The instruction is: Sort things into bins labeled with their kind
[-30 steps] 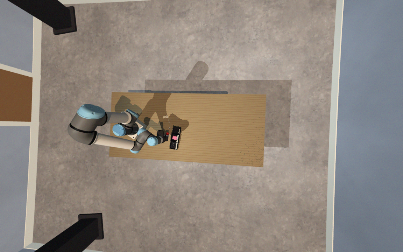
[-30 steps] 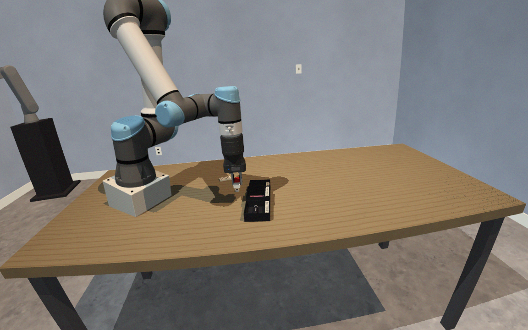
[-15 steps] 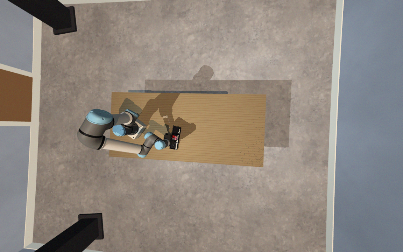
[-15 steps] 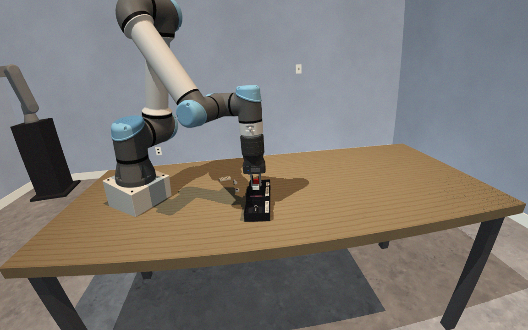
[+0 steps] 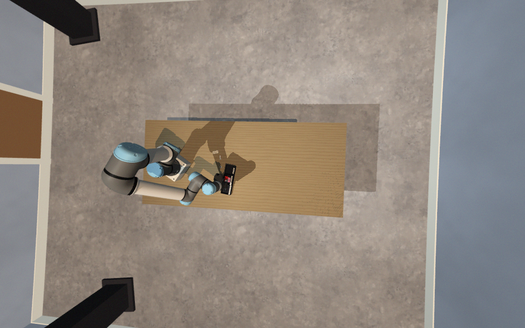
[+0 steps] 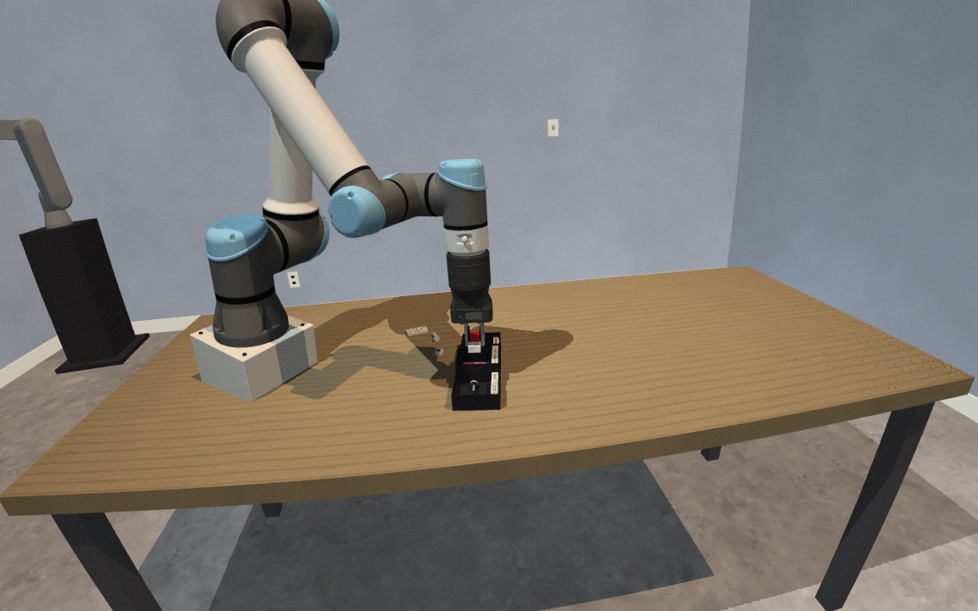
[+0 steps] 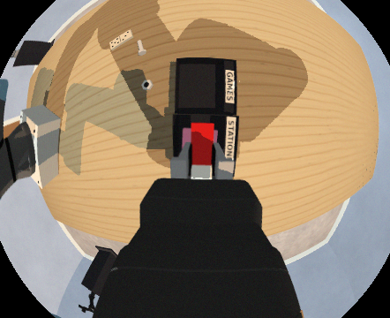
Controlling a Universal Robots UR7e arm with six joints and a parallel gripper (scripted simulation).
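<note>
Right now my hand is 10 mm to the left of the red block and 10 mm above it. Round my hand: black battery 80 mm to the right, 70 mm below, 30 mm behind; then black bin tray 60 mm below; then pink eraser 70 mm below.
</note>
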